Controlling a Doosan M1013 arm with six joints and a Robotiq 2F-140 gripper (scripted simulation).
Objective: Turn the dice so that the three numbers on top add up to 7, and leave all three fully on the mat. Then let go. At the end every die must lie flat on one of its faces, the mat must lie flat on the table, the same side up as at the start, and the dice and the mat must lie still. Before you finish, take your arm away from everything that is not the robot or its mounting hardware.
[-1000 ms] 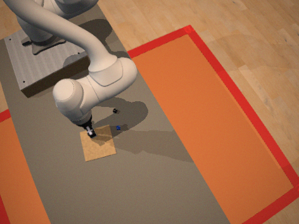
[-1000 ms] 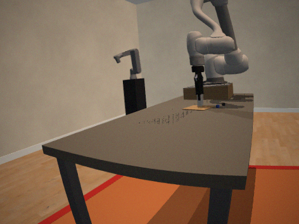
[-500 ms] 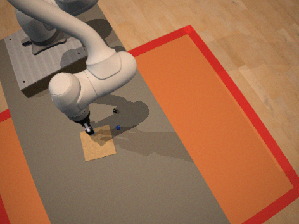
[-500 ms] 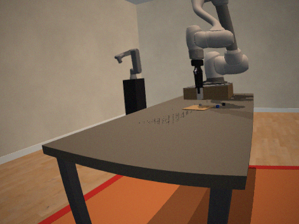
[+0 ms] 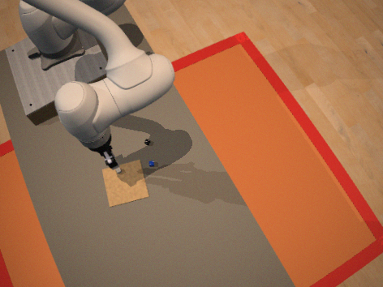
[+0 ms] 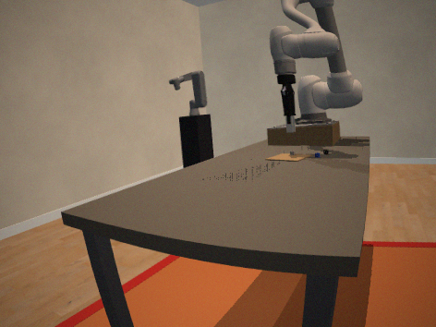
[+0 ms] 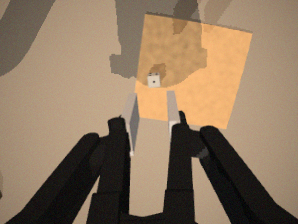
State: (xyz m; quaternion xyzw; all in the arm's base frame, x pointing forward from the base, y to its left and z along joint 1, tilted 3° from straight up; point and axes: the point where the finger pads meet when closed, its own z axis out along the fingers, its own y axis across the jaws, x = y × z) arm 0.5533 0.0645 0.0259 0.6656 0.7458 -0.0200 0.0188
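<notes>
My hand is 7 cm past the black die, 13 cm to the right of it and 12 cm above it. From my hand the other things lie so: tan mat 5 cm ahead, 1 cm to the left, 13 cm below; white die 12 cm below; blue die 2 cm ahead, 12 cm to the left, 12 cm below.
</notes>
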